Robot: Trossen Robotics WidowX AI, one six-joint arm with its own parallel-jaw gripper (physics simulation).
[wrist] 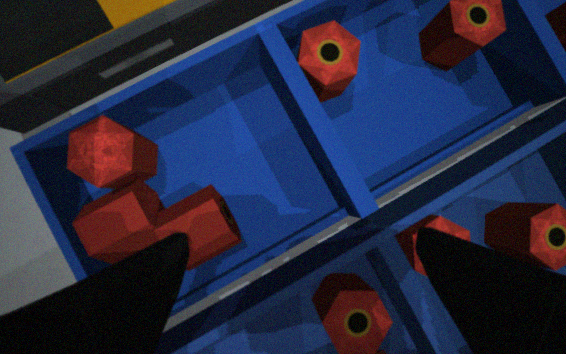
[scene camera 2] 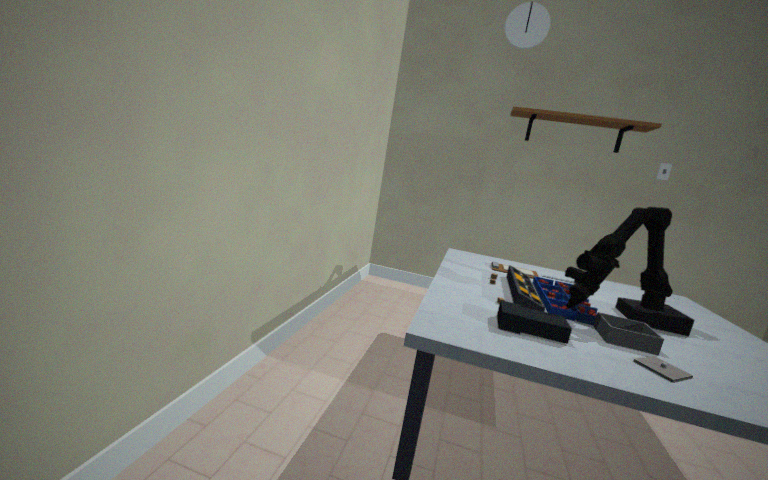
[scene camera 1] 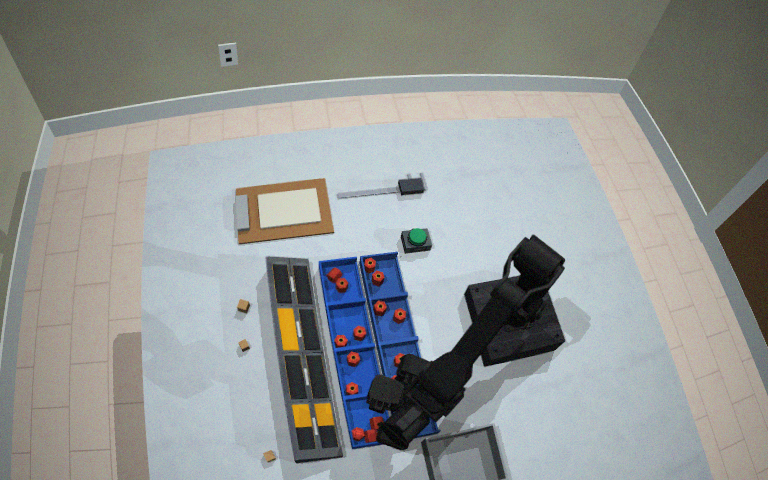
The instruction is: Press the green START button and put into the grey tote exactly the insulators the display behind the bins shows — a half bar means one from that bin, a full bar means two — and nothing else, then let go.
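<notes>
The green START button [scene camera 1: 417, 236] stands beyond the bins. The display [scene camera 1: 318, 454] [scene camera 2: 523, 288] shows one full yellow bar in its second section and two half bars in its nearest section; its other bars are dark. Two rows of blue bins [scene camera 1: 346, 318] [wrist: 220, 135] hold red hexagonal insulators [scene camera 1: 352, 358] [wrist: 329, 52]. The near end bin of the display-side row holds three, one upright [wrist: 102, 152] and two lying [wrist: 117, 222] [wrist: 200, 215]. My gripper [wrist: 303, 241] is open and empty above the near bins. The arm hides some bins. The grey tote [scene camera 1: 493, 447] [scene camera 2: 628, 340] is partly cut off in scene camera 1.
A clipboard [scene camera 1: 288, 208] and a caliper [scene camera 1: 410, 185] lie beyond the bins. Small wooden blocks [scene camera 1: 242, 305] [scene camera 1: 244, 345] [scene camera 1: 269, 456] lie behind the display. A long black box [scene camera 2: 533, 323] stands near the display's near end. A flat plate [scene camera 2: 662, 369] lies near the table edge by the tote.
</notes>
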